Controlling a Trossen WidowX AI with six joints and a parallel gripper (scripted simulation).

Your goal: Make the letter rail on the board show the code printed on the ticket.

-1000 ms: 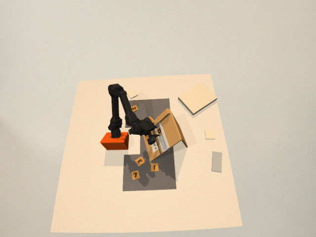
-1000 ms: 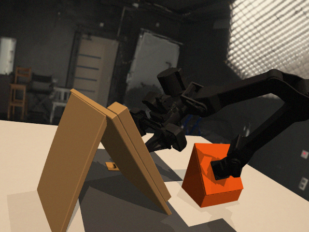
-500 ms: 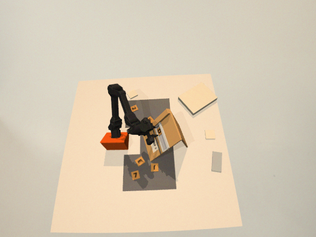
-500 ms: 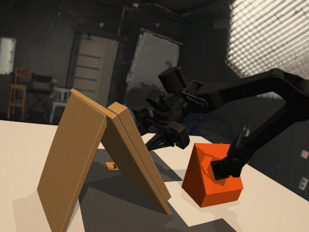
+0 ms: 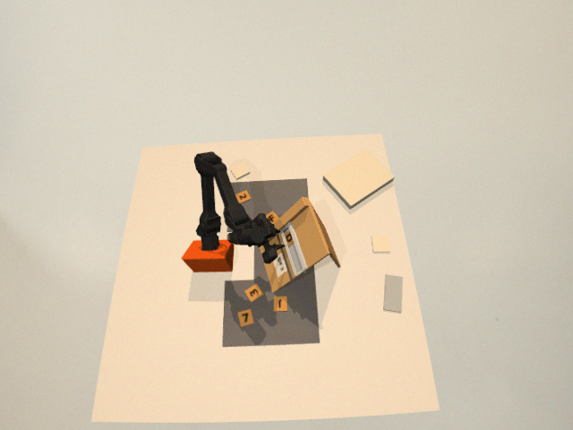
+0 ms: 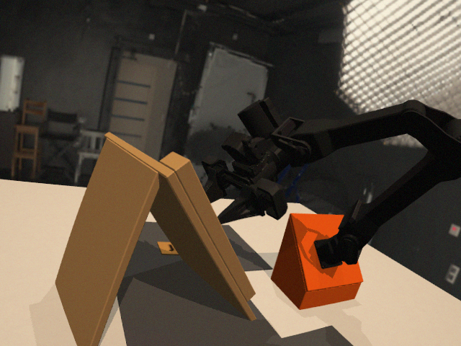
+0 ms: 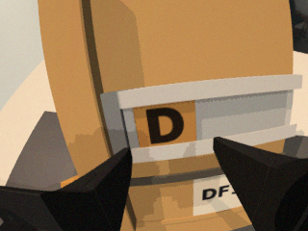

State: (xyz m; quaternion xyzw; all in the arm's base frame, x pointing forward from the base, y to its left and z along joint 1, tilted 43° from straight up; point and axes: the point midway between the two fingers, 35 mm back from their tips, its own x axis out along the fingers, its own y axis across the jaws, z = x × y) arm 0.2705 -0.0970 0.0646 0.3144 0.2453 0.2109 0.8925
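Right now my gripper tip is 3 cm short of the d tile, 1 cm to the right of it and 2 cm above it. From my gripper tip the other things lie so: cream slab: 39 cm ahead, 36 cm to the left, 16 cm below; then white ticket: 1 cm behind, 7 cm to the right, 10 cm below; then grey plate: 44 cm ahead, 20 cm to the right, 18 cm below.
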